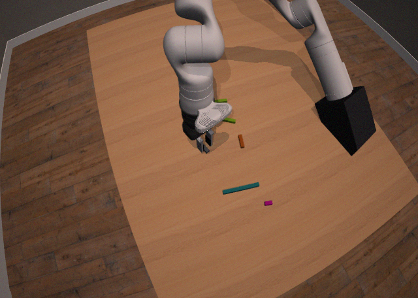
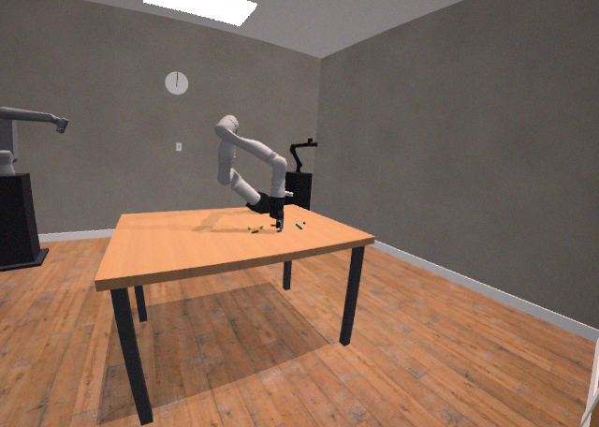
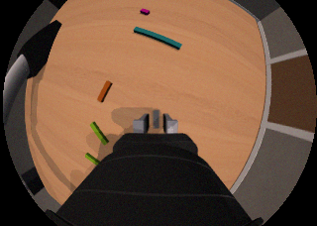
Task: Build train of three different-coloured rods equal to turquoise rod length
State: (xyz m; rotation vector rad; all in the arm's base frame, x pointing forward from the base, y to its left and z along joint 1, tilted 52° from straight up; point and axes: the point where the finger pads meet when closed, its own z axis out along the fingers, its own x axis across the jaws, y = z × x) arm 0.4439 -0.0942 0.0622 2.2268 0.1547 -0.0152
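Now: the grey rod 30 mm below my hand. The rest, counted from my hand: turquoise rod (20 mm behind, 150 mm to the left, 30 mm below); magenta rod (60 mm behind, 230 mm to the left, 30 mm below).
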